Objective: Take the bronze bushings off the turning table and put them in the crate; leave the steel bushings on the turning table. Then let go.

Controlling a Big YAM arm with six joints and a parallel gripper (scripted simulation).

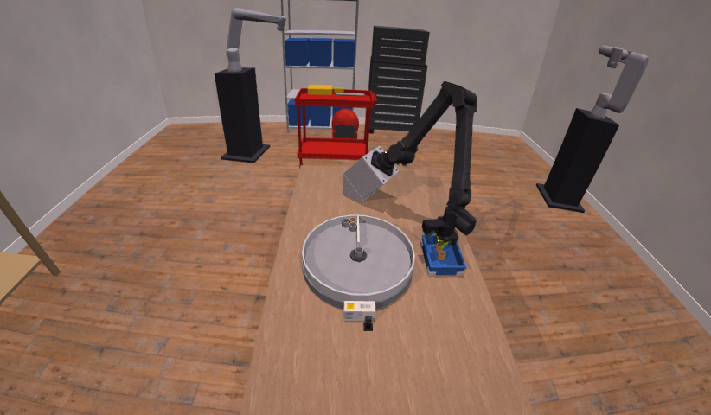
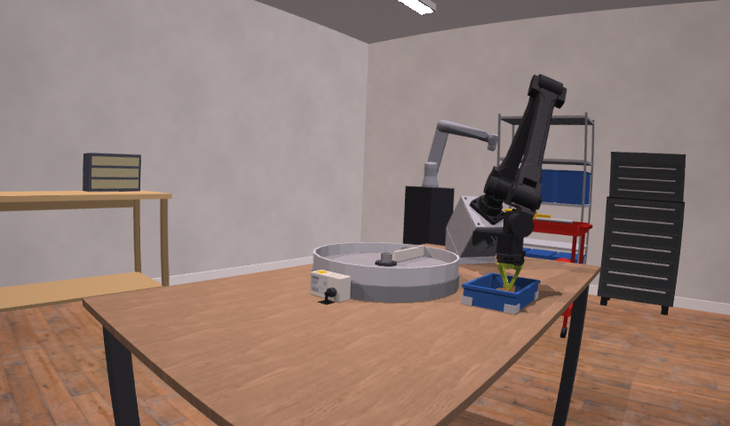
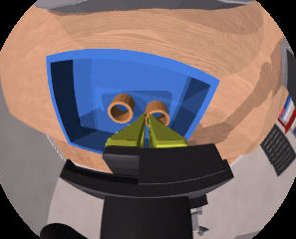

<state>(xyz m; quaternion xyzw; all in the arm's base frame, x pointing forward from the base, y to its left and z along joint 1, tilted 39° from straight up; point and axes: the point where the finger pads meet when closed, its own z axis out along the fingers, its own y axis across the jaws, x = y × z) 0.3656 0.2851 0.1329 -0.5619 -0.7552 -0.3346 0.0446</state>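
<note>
Now: hand 4 cm short of the crate and 1 cm above it. Also, from my hand: turning table 33 cm to the right, 14 cm ahead, 2 cm above.
</note>
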